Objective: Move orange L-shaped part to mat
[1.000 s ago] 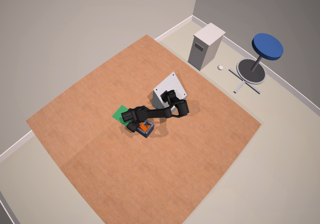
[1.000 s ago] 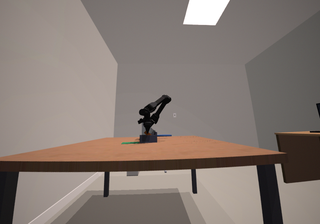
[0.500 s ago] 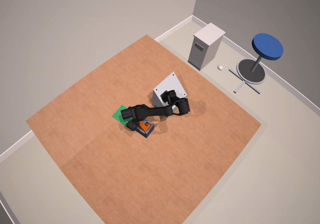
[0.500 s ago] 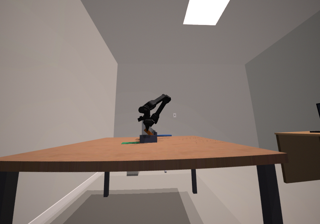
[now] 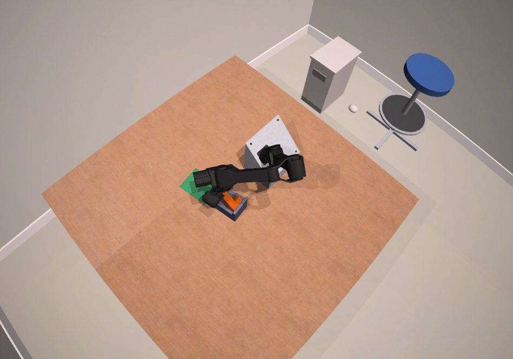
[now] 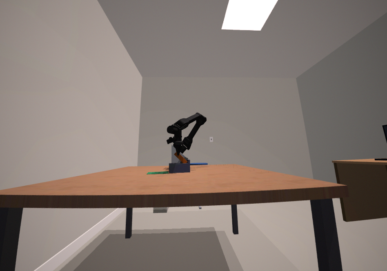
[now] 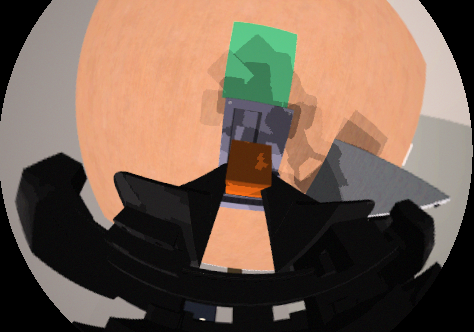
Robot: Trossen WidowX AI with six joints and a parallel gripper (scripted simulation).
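The green mat lies 140 mm to the right of my gripper tip, 140 mm below it and 10 mm ahead of it. Also, from my gripper tip: orange L-shaped part (30 mm to the left, 30 mm below, 20 mm behind).
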